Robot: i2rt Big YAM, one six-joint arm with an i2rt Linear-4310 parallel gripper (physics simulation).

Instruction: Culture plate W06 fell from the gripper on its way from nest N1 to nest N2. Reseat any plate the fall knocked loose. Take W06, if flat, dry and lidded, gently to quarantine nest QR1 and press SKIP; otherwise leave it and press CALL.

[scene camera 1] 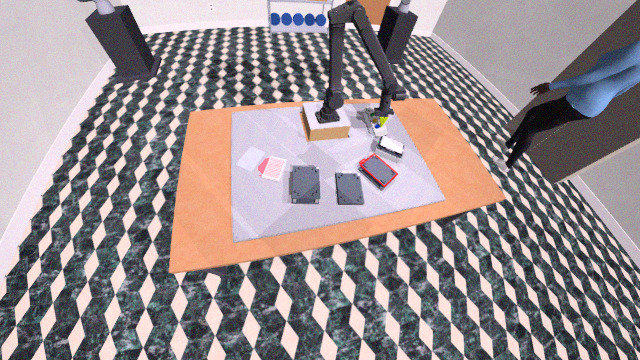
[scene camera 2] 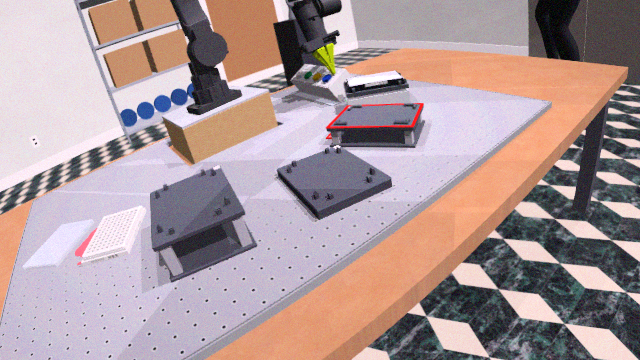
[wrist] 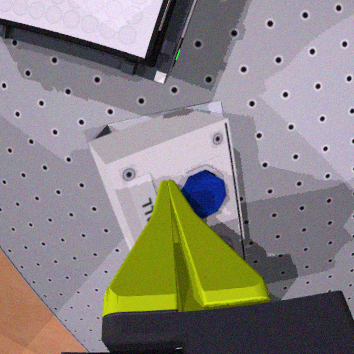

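Where they show: gripper, fingertip midpoint: [scene camera 1: 381, 126] [scene camera 2: 334, 74] [wrist: 166, 188]; arm's base, origin of the base link: [scene camera 1: 327, 117] [scene camera 2: 214, 104].
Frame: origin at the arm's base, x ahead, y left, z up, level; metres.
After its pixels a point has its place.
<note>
My gripper [scene camera 1: 384, 125] @[x 0.111, y 0.291, z -0.013 m] [scene camera 2: 333, 73] @[x 0.111, y 0.291, z -0.013 m] [wrist: 166, 188] @[x 0.111, y 0.291, z -0.013 m] is shut and empty, its yellow fingertips close to the blue button [scene camera 2: 327, 78] @[x 0.104, y 0.271, z -0.019 m] [wrist: 205, 193] @[x 0.099, y 0.274, z -0.017 m] on the white button box [scene camera 2: 322, 92] @[x 0.071, y 0.273, z -0.061 m] [wrist: 165, 155] @[x 0.126, y 0.285, z -0.018 m]. In the wrist view the tips overlap the box face left of the button, partly covering its label; contact cannot be told. A white well plate [scene camera 1: 274, 169] @[x 0.224, y -0.336, z -0.073 m] [scene camera 2: 114, 232] @[x 0.224, y -0.333, z -0.073 m] lies at the left, apart from a clear lid [scene camera 1: 251, 158] @[x 0.128, y -0.433, z -0.079 m] [scene camera 2: 60, 245] @[x 0.145, y -0.433, z -0.079 m]. A pink spill [scene camera 1: 263, 167] [scene camera 2: 84, 245] shows beside the plate. Another white plate [scene camera 1: 391, 145] @[x 0.248, y 0.285, z -0.017 m] [scene camera 2: 375, 79] @[x 0.257, y 0.284, z -0.017 m] [wrist: 75, 17] @[x 0.203, y 0.296, z -0.017 m] sits in a black holder.
A raised dark nest [scene camera 1: 305, 184] @[x 0.363, y -0.223, z -0.028 m] [scene camera 2: 195, 207] @[x 0.377, y -0.220, z -0.028 m], a low dark nest [scene camera 1: 349, 189] @[x 0.416, y -0.022, z -0.071 m] [scene camera 2: 335, 180] @[x 0.434, y -0.028, z -0.071 m] and a red-edged raised nest [scene camera 1: 378, 170] @[x 0.363, y 0.155, z -0.047 m] [scene camera 2: 377, 116] @[x 0.365, y 0.155, z -0.047 m] stand along the front of the perforated board. The arm's wooden pedestal [scene camera 1: 327, 131] @[x 0.075, y -0.021, z -0.030 m] [scene camera 2: 225, 127] @[x 0.076, y -0.022, z -0.041 m] stands behind. A person [scene camera 1: 600, 85] is at the right.
</note>
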